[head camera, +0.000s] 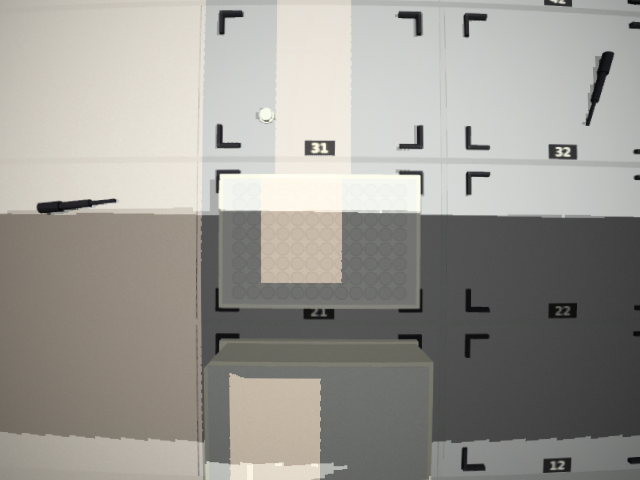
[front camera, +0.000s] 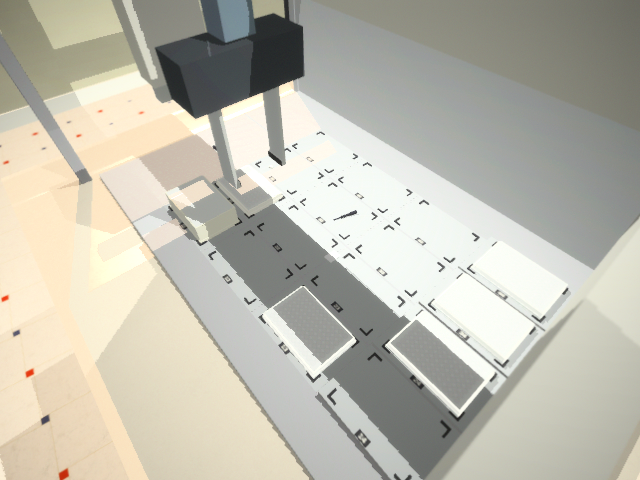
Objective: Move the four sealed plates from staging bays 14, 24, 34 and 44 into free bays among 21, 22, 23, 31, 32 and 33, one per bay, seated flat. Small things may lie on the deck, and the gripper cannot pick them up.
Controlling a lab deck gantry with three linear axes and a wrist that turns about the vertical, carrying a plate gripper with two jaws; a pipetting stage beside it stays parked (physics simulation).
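Frame: origin at the robot's base, x right, y back, z down, level; metres.
Seen in the pictures: gripper, fingertip midpoint: [front camera: 255, 170]; robot's base, origin of the base link: [front camera: 170, 207].
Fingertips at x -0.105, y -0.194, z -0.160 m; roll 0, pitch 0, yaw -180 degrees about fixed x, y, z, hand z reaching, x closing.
Pixels of each thing's middle, then the offset from my fingertips to it. "spot": a spot on its surface instead.
- sealed plate, body centre: [head camera: 319, 241] [front camera: 248, 188] dx -0.045, dy +0.130, dz +0.153 m
- staging bay 24, surface spot: [front camera: 439, 364] spot: dx -0.035, dy -0.368, dz +0.131 m
- bay 34, surface spot: [front camera: 483, 317] spot: dx -0.144, dy -0.367, dz +0.131 m
- bay 44, surface spot: [front camera: 519, 279] spot: dx -0.249, dy -0.367, dz +0.131 m
- Staging bay 14, surface spot: [front camera: 395, 413] spot: dx +0.055, dy -0.370, dz +0.145 m
- tall box, body centre: [head camera: 318, 418] [front camera: 202, 207] dx +0.062, dy +0.130, dz +0.139 m
- round white cap, body centre: [head camera: 266, 115] dx -0.127, dy +0.165, dz +0.158 m
- second black tool, body centre: [head camera: 77, 204] dx -0.069, dy +0.290, dz +0.157 m
My gripper [front camera: 257, 173] is open and empty, its two jaws apart above the far left of the deck; it does not show in the head view. A sealed plate [front camera: 251, 198] [head camera: 301, 242] lies flat in bay 21, inside the corner marks. Sealed plates lie in staging bay 24 [front camera: 439, 364], in bay 34 [front camera: 483, 317] and in bay 44 [front camera: 519, 279]. Staging bay 14 [front camera: 395, 413] holds no plate. Bays 22 [front camera: 258, 258] [head camera: 547, 248], 23, 31, 32 and 33 hold no plate.
A tall box [front camera: 217, 214] [head camera: 361, 413] stands in bay 11, close to bay 21. Another plate [front camera: 312, 330] lies in bay 13. A black tool [front camera: 345, 215] [head camera: 599, 85] lies in bay 32, a round white cap [head camera: 265, 114] in bay 31. A second black tool [head camera: 72, 205] lies left of the bays.
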